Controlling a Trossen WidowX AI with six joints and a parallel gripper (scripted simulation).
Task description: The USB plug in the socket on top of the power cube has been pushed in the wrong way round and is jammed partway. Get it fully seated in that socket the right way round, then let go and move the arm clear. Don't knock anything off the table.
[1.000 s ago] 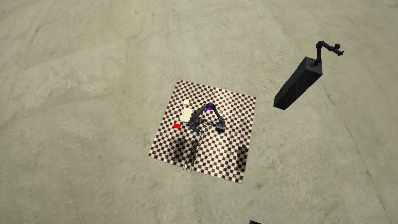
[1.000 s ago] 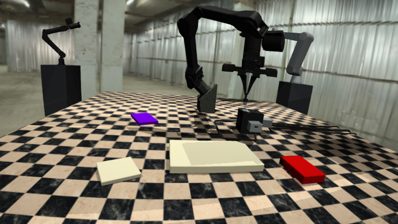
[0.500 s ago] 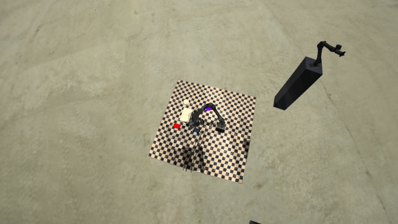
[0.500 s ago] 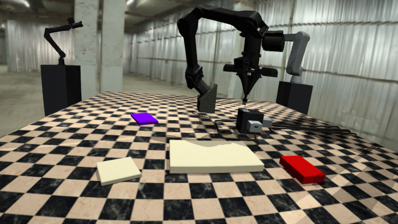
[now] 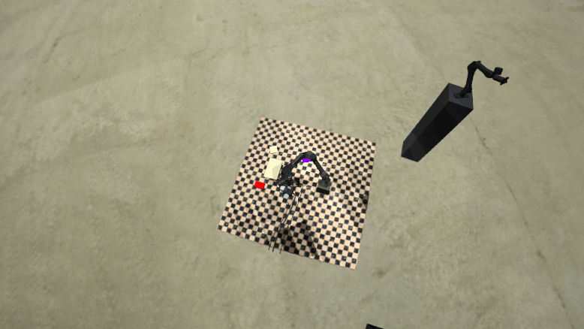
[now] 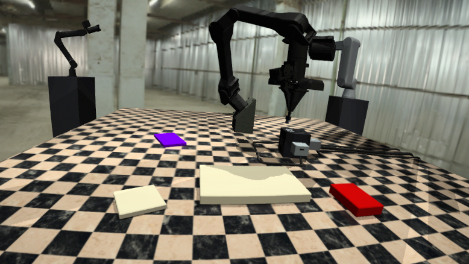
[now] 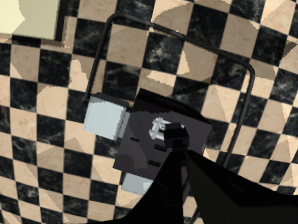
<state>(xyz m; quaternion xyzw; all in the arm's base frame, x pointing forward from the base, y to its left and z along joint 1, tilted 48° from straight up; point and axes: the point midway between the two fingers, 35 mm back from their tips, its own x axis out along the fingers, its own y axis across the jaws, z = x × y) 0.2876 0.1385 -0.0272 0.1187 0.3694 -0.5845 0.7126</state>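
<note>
Right now my gripper tip is 2 cm above the usb plug. From my gripper tip the other things lie so: large cream slab: 23 cm ahead, 14 cm to the right, 13 cm below; then red block: 29 cm ahead, 6 cm to the left, 12 cm below; then purple tile: 6 cm behind, 37 cm to the right, 13 cm below.
</note>
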